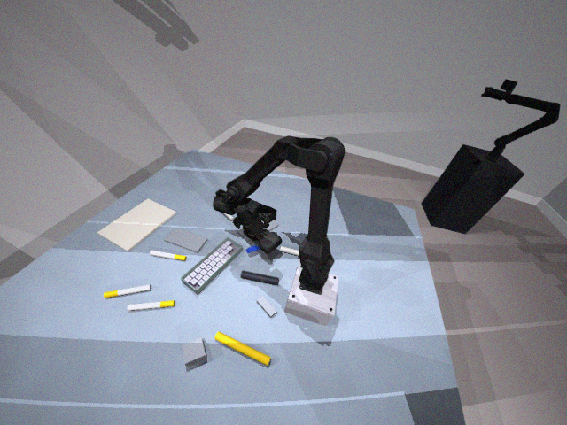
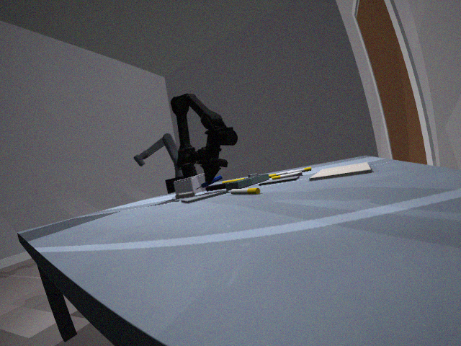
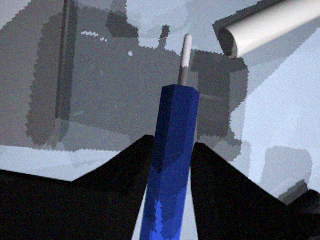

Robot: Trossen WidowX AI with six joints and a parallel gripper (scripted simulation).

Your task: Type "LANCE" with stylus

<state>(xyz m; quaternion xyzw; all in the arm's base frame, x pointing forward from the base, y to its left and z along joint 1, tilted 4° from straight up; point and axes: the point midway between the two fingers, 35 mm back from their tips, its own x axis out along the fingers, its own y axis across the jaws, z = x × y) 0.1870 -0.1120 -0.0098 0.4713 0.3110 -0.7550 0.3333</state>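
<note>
Now: the blue stylus 10 mm to the right of my gripper tip and 10 mm behind it. Round my gripper tip: yellow bar: 310 mm to the left, 40 mm behind, 30 mm below; dark cylinder: 110 mm to the left, 30 mm below, 20 mm behind; grey card: 280 mm ahead, 40 mm to the left, 40 mm below.
</note>
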